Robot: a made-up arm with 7 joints.
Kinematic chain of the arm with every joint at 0, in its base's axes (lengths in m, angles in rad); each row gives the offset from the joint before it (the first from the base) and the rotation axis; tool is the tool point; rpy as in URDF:
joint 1: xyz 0 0 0.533 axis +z
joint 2: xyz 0 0 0 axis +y
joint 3: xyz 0 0 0.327 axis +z
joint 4: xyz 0.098 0 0 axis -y
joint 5: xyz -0.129 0 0.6 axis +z
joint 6: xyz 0 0 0 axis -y
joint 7: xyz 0.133 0 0 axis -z
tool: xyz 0 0 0 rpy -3.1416 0 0
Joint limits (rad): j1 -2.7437..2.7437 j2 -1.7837..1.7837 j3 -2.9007..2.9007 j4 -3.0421..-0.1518 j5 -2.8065..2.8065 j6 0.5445..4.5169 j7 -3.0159..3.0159
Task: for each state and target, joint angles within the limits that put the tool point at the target. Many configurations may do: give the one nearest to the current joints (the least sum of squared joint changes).
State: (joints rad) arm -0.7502 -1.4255 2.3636 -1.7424 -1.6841 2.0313 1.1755
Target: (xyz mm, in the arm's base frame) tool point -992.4 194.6 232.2
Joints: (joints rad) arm -0.0142 -1.2832 2.7610 -0.9188 -1.5934 1.9113 1.1755
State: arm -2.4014 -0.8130 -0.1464 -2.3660 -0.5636 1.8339 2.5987
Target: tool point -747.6 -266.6 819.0
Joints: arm -2.5155 -0.1501 -0.2945 -2.0010 -0.5388 1.8461 2.5987
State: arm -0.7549 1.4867 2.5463 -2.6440 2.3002 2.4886 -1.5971
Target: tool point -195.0 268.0 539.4
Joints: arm -0.4753 1.2375 2.5249 -3.0421 2.6546 3.0752 -1.5971
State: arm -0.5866 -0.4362 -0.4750 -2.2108 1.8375 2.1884 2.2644
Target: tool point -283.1 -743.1 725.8
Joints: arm -0.9440 -0.0946 -0.8950 -1.9762 1.7791 2.0791 2.2644
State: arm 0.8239 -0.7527 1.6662 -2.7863 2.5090 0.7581 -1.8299
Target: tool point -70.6 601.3 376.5
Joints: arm 0.3666 -0.8204 1.5101 -2.6895 2.5511 0.8654 -1.8299
